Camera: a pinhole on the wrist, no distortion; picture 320 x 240 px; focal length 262.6 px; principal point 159.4 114.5 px. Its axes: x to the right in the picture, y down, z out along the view. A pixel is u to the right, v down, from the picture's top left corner.
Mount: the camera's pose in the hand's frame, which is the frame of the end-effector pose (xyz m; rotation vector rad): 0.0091 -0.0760 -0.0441 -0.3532 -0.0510 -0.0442
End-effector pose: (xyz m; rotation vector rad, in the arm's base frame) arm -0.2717 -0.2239 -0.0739 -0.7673 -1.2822 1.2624
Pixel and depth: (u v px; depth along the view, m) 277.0 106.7 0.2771
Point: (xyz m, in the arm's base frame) -0.5091 -0.1565 -0.0058
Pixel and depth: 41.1 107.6 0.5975
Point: -0.7388 -0.5791 -0.1670
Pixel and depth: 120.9 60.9 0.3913
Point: -0.5886 -0.3680 -0.0109
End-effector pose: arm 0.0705 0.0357 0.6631 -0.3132 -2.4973 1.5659
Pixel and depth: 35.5 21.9 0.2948
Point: 0.1395 -0.2570 0.6055
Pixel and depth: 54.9 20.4 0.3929
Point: 0.1350 -0.3528 0.5599
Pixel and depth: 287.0 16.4 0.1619
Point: -0.0453 -0.0919 0.6803
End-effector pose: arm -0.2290 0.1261 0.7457 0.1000 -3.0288 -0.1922
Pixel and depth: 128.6 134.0 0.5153
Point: -0.2128 0.3221 0.3404
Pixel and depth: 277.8 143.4 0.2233
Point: -0.3485 0.1595 0.5983
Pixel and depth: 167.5 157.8 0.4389
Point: -0.2826 0.3096 0.4267
